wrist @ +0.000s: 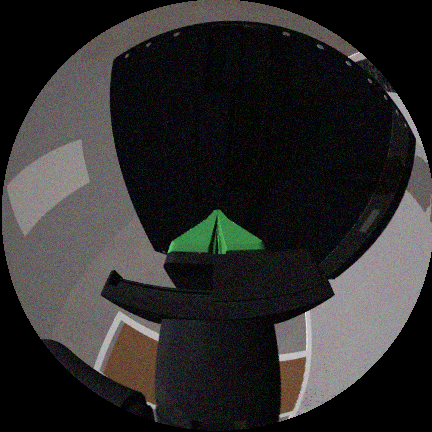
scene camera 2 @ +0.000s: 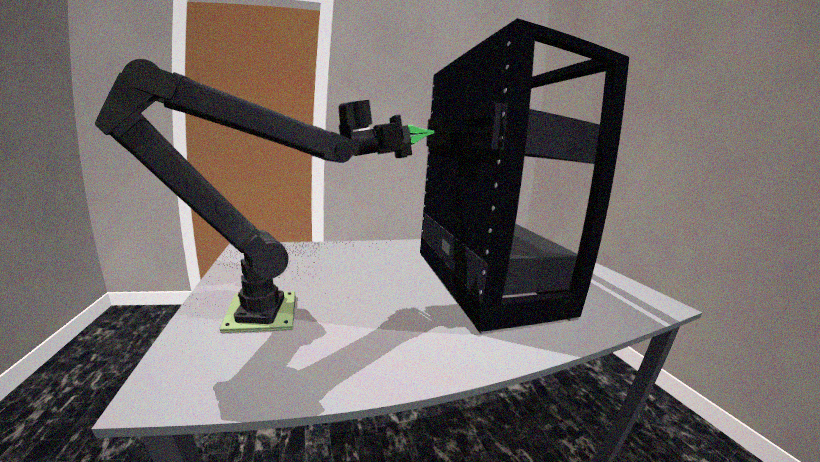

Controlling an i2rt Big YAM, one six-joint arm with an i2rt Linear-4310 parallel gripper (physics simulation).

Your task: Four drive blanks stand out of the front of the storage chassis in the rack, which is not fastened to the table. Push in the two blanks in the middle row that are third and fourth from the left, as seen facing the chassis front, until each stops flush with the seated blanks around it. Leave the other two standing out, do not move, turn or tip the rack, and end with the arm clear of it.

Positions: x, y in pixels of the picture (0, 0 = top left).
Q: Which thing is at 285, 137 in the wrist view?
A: A black rack.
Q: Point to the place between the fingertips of my gripper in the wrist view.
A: At 217, 214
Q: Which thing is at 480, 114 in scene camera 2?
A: A black rack.
